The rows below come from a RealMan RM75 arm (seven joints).
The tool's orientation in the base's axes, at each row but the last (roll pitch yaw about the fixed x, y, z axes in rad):
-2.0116 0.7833 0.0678
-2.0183 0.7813 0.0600
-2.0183 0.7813 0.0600
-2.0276 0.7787 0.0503
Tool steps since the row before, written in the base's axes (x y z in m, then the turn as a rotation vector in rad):
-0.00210 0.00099 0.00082 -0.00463 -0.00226 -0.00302
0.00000 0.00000 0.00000 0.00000 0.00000 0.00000
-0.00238 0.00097 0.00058 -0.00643 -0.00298 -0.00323
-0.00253 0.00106 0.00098 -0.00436 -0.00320 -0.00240
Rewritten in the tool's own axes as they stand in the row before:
-0.00202 0.00029 0.00138 -0.00125 0.00581 0.00059
0.00000 0.00000 0.00000 0.00000 0.00000 0.00000
-0.00205 0.00062 0.00153 -0.00241 0.00738 0.00067
-0.00245 0.00041 0.00152 -0.00153 0.00569 -0.00052

